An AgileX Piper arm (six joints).
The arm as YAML. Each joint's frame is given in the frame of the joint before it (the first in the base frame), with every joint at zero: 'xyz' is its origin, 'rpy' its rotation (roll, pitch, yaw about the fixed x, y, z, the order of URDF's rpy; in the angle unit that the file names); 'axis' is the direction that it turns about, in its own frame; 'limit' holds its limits. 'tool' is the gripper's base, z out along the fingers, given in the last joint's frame.
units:
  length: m
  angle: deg
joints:
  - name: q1
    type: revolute
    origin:
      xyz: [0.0, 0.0, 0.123]
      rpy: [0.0, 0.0, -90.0]
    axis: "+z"
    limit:
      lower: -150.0
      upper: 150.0
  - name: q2
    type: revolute
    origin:
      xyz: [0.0, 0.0, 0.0]
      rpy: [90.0, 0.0, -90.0]
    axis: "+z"
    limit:
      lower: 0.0
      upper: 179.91
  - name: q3
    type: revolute
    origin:
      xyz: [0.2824, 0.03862, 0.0]
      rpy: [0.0, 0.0, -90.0]
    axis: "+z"
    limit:
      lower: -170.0
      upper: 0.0
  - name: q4
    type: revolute
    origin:
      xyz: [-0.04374, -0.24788, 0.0]
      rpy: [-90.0, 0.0, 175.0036]
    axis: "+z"
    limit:
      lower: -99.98
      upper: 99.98
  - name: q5
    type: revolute
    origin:
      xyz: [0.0, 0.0, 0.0]
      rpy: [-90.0, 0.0, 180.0]
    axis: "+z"
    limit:
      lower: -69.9
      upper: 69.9
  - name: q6
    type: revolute
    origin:
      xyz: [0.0, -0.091, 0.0]
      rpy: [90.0, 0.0, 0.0]
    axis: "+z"
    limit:
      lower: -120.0
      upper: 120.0
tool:
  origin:
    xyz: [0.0, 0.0, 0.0]
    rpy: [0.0, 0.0, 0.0]
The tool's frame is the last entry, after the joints.
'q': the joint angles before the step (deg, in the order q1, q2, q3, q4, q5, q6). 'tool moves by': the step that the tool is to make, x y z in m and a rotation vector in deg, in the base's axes. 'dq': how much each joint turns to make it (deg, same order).
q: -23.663, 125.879, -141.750, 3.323, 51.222, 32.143
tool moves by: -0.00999, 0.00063, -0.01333, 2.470, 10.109, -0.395
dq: -0.172, 0.002, -0.005, -1.776, 10.259, 0.000
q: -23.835, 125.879, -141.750, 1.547, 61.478, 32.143
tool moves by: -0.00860, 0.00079, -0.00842, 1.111, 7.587, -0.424
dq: 0.000, 0.000, 0.001, -1.949, 7.391, -0.286
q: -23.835, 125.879, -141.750, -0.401, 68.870, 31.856
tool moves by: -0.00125, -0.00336, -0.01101, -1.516, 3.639, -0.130
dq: 0.000, -0.171, 2.404, -2.406, 0.460, -0.917
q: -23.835, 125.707, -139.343, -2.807, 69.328, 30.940
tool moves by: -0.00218, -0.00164, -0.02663, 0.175, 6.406, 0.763
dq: 0.000, -0.804, 6.650, -1.604, -0.002, -1.490
